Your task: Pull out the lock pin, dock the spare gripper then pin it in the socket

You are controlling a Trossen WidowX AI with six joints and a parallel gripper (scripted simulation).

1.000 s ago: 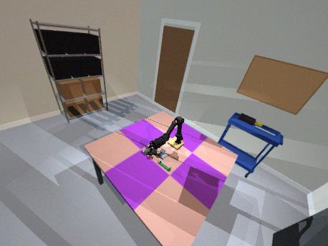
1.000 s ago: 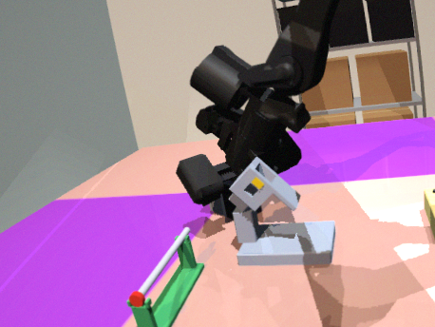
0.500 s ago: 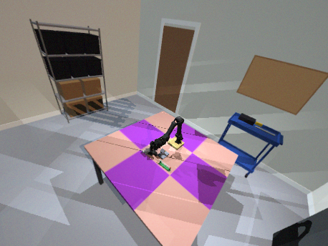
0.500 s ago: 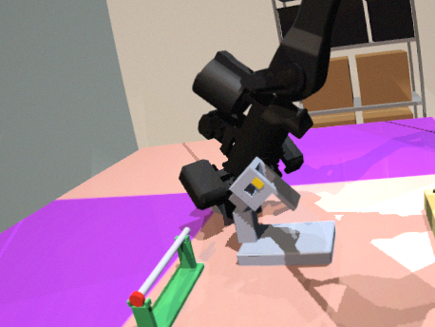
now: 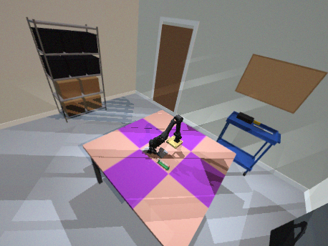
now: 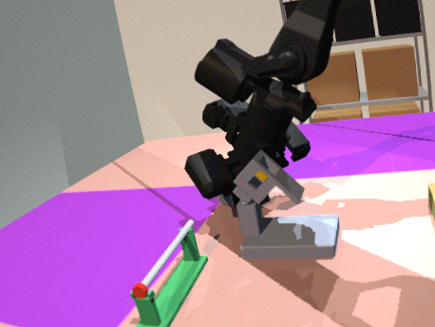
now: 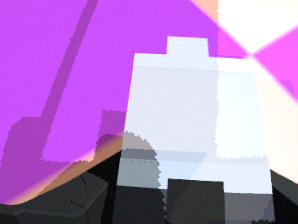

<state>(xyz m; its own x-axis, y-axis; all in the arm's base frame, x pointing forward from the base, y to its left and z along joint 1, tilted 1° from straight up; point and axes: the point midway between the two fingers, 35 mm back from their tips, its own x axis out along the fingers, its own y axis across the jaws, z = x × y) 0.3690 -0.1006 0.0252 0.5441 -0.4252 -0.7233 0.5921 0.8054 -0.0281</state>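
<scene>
Now: the mount 130 mm to the left of my gripper tip, 90 mm behind it and 30 mm above it. From my gripper tip the other things lie so: spare gripper (10 mm above); green cradle (240 mm to the left, 10 mm behind).
</scene>
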